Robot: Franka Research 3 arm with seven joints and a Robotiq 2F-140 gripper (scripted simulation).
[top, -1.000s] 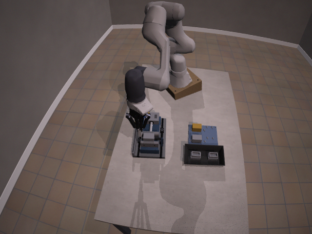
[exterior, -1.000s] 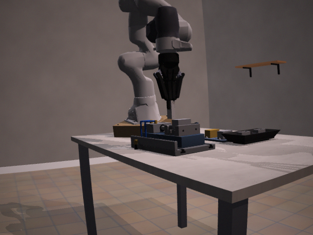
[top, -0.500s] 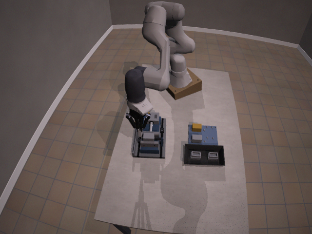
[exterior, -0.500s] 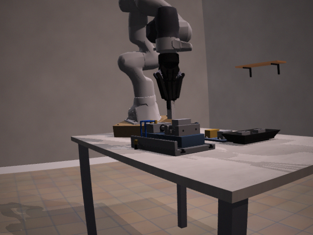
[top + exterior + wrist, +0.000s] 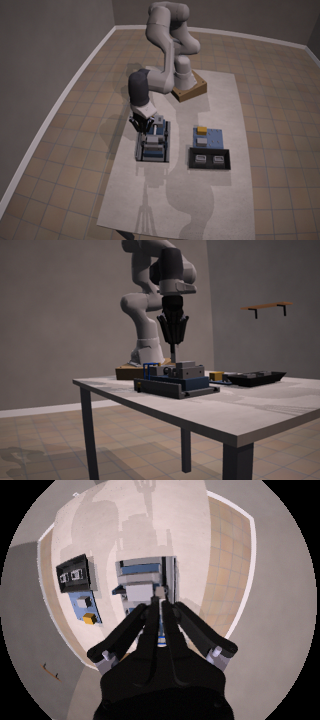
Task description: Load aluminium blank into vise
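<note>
Right now the dark rail is 110 mm below my hand, 70 mm behind it and 40 mm to the right of it. Also, from my hand: brass blank 350 mm to the left, 120 mm below, 120 mm behind.
</note>
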